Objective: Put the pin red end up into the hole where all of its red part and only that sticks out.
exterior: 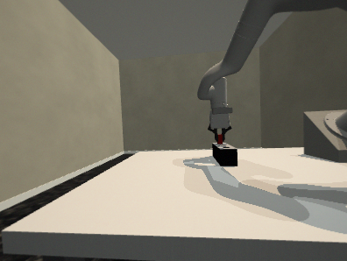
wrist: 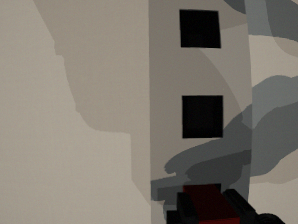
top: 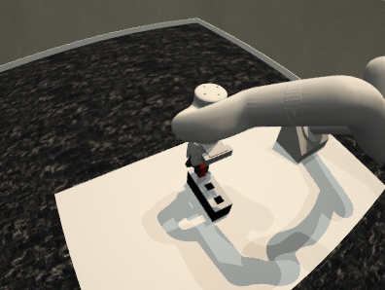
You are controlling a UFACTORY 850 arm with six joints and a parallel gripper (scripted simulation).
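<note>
Right now my hand is 1 cm above the pin. Round my hand: black block: 1 cm ahead, 6 cm to the left, 7 cm below.
</note>
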